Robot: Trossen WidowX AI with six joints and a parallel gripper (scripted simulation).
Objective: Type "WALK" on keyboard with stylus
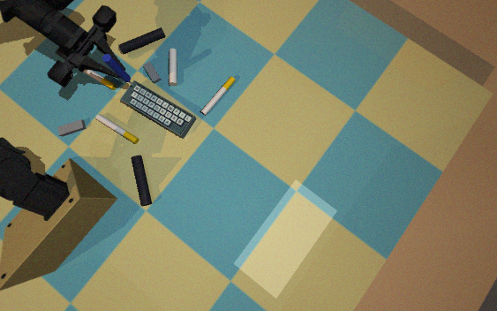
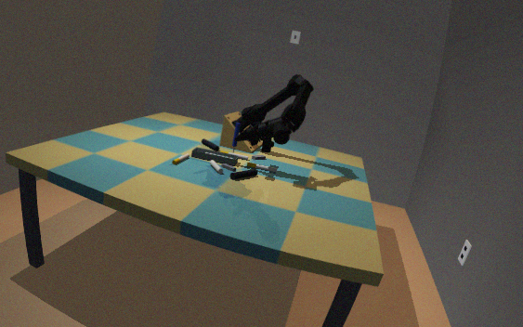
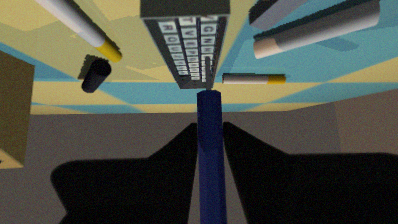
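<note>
The white cylinder lies 100 mm ahead of my gripper tip, 30 mm to the right of it and 90 mm below it. The rest, counted from my gripper tip: small grey block (180 mm behind, 70 mm to the left, 100 mm below); stylus (10 mm below).
</note>
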